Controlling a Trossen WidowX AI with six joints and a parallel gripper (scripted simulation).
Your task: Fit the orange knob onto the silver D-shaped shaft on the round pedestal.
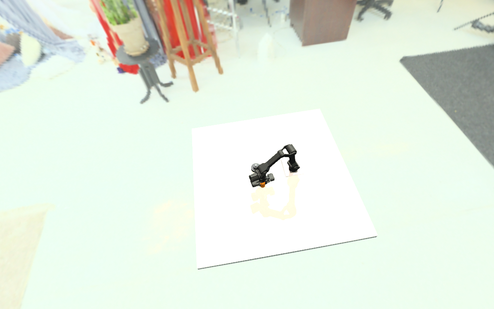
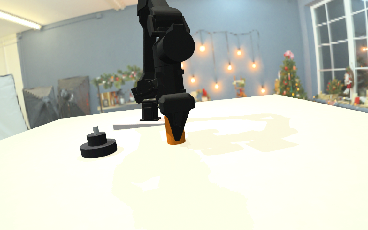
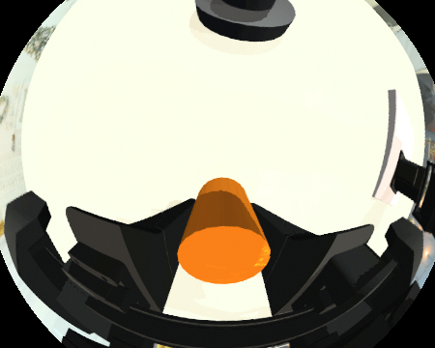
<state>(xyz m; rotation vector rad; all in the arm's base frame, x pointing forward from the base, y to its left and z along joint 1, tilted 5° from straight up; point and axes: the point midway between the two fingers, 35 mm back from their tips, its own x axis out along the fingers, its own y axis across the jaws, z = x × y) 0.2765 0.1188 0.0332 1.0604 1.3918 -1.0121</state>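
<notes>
The orange knob lies 3 cm above my gripper tip. Round my gripper tip: pedestal 17 cm to the right, 4 cm ahead, 2 cm above.
</notes>
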